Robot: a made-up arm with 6 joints.
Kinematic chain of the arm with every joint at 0, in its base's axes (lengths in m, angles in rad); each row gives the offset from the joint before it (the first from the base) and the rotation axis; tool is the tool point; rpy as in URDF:
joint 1: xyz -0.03 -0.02 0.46 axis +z
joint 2: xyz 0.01 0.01 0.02 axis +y
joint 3: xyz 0 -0.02 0.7 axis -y
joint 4: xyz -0.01 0.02 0 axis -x
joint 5: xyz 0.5 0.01 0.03 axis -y
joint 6: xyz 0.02 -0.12 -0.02 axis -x
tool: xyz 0.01 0.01 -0.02 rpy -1.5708 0 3.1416
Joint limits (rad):
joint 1: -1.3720..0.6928
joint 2: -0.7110..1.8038
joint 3: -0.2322..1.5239
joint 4: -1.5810..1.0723
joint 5: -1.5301..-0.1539
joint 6: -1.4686..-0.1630
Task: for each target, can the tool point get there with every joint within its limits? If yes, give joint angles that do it. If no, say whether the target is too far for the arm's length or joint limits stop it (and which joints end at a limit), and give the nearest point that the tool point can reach.
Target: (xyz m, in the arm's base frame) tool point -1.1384 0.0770 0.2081
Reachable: no: joint limits stop it (at a limit: joint 2, joint 3, joint 4, joint 5, joint 6) | nearest point -0.8204 0.0492 1.3152 | short by 1.152 m
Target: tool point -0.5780 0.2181 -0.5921
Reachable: no: joint limits stop it (at a limit: joint 1, joint 2, joint 3, joint 4, joint 5, joint 6) | nearest point 0.2430 0.2368 -0.0974 | short by 0.959 m
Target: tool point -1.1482 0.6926 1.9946
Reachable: no: too far | nearest point -0.7017 0.4081 1.4018 | short by 0.795 m
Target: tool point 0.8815 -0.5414 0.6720
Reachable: yes | joints -0.4617 0.9689 0.4324 0.8483 -0.4881 -0.4805
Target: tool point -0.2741 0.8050 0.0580
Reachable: no: joint limits stop it (at a limit: joint 1, joint 3, joint 4, joint 6) | nearest point 0.2754 0.2716 -0.0473 | short by 0.773 m
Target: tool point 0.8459 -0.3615 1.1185
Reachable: yes | joints -0.2863 0.6554 0.8867 -0.2007 -0.3427 -0.2654
